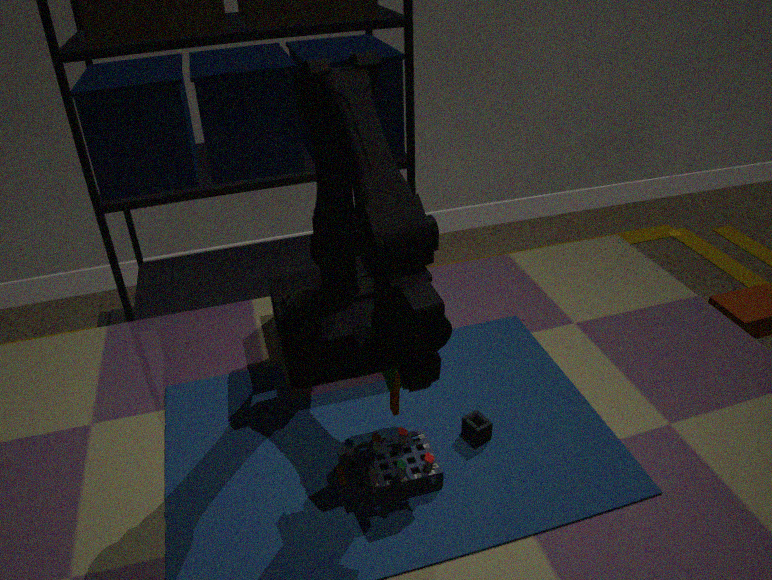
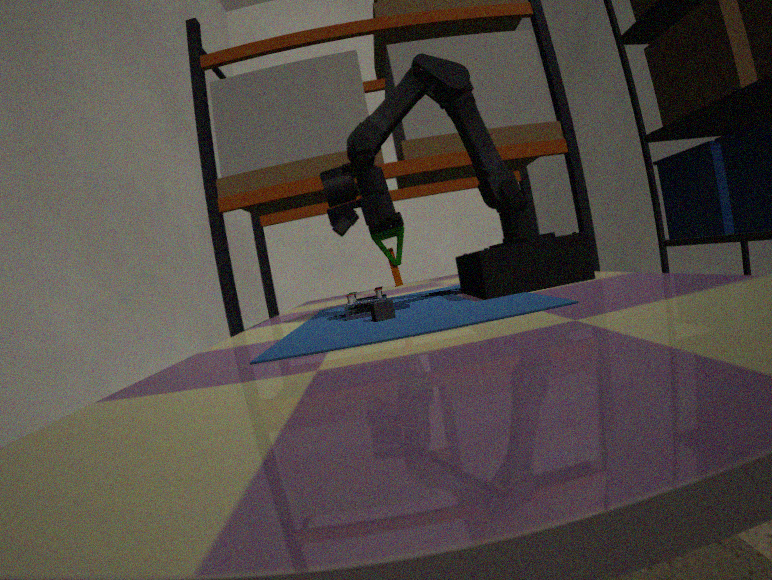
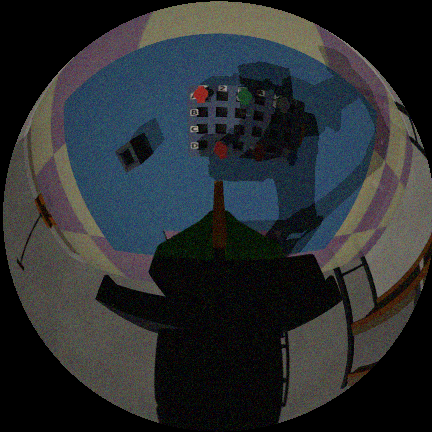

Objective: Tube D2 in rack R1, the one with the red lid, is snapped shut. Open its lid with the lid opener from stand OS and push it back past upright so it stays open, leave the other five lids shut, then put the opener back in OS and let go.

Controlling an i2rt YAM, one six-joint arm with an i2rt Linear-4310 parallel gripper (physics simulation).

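Places are measured from the arm's base along level axes (x right, y down, z ahead), in millimetres.
Pixels of known places: gripper, between the fingertips: (image 1: 393, 387) (image 2: 397, 265) (image 3: 218, 216); arm's base, origin of its link: (image 1: 341, 293) (image 2: 519, 244).
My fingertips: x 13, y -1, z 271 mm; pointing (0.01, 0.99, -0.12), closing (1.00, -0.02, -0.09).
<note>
For each thing: its top centre in the pictures, then the offset to it from my fingertips. Level surfaces: height alone.
- Rack R1, centre of its top: (image 3: 257, 124) (image 1: 385, 451) (image 2: 364, 290) dy +41, dx +43, dz +73 mm
- blue mat, height of its surface: dy +89 mm
- tube D2, centre of its top: (image 3: 220, 149) (image 1: 402, 431) dy +41, dx +6, dz +48 mm
- orange lid opener, centre of its top: (image 3: 219, 244) (image 1: 394, 370) (image 2: 390, 248) dy -38, dx +1, dz +9 mm
- A1, centre of its top: (image 3: 200, 93) (image 1: 429, 457) dy +41, dx -6, dz +108 mm
Rack R1 (image 1: 418, 489) (image 2: 357, 307) (image 3: 211, 120) sits on the blue mat (image 1: 556, 460) (image 3: 120, 100). The red lid of tube D2 (image 3: 220, 149) (image 1: 402, 430) is in the row nearest the gripper; I cannot tell if it is open. My gripper (image 1: 393, 376) (image 2: 391, 244) (image 3: 219, 235), with green fingers, is shut on the orange lid opener (image 1: 394, 403) (image 2: 396, 275) (image 3: 219, 197). It holds the opener pointing down, above the mat and just short of row D. Stand OS (image 1: 476, 428) (image 3: 135, 151), a small dark block, stands empty beside the rack.
Other lids in the rack are a red one at A1 (image 3: 200, 95) (image 1: 429, 457), a green one (image 3: 244, 96) and a dark red one (image 3: 259, 152). The arm's base (image 2: 522, 265) stands on the mat behind the rack. Shelf units (image 1: 409, 115) (image 2: 211, 201) stand behind.
</note>
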